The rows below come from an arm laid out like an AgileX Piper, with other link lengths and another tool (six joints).
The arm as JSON. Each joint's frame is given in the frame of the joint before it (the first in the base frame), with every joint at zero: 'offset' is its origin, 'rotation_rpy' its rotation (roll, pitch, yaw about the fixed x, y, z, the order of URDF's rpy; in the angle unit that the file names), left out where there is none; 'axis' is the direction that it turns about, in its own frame. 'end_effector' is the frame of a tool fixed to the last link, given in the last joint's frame.
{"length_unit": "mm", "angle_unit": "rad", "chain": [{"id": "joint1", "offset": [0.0, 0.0, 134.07], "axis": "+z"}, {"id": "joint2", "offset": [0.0, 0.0, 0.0], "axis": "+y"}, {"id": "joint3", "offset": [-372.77, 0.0, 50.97], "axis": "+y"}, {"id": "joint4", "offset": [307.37, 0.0, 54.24], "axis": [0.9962, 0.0, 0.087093]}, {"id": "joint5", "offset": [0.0, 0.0, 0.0], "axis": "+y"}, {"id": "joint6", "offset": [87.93, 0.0, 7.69], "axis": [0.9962, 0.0, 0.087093]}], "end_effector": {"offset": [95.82, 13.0, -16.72], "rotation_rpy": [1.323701, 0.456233, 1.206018]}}
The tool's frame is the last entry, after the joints.
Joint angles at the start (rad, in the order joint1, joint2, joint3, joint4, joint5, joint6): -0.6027 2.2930 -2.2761 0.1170 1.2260 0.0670
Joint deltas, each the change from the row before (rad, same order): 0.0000 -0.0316 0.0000 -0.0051 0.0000 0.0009; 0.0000 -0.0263 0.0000 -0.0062 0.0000 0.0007; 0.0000 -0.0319 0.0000 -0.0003 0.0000 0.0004; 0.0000 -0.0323 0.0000 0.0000 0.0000 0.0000; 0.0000 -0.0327 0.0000 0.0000 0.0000 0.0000; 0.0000 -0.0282 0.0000 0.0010 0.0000 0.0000; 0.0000 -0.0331 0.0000 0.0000 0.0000 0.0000; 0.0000 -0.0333 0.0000 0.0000 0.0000 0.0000; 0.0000 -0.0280 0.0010 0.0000 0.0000 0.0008; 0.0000 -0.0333 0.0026 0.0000 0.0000 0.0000; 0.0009 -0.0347 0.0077 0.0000 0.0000 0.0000
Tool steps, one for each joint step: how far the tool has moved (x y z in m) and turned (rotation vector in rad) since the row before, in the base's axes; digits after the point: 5 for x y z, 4 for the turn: -0.00390 0.00162 0.02012 -0.0217 -0.0233 -0.0013; -0.00383 0.00133 0.01658 -0.0197 -0.0183 -0.0013; -0.00444 0.00300 0.02020 -0.0182 -0.0262 -0.0004; -0.00502 0.00345 0.02028 -0.0183 -0.0266 0.0000; -0.00563 0.00387 0.02032 -0.0185 -0.0269 0.0000; -0.00520 0.00379 0.01737 -0.0152 -0.0238 0.0002; -0.00672 0.00462 0.02010 -0.0188 -0.0273 0.0000; -0.00731 0.00503 0.01994 -0.0189 -0.0274 0.0000; -0.00657 0.00454 0.01616 -0.0148 -0.0225 -0.0006; -0.00831 0.00572 0.01837 -0.0174 -0.0253 0.0000; -0.00890 0.00674 0.01688 -0.0153 -0.0222 0.0009
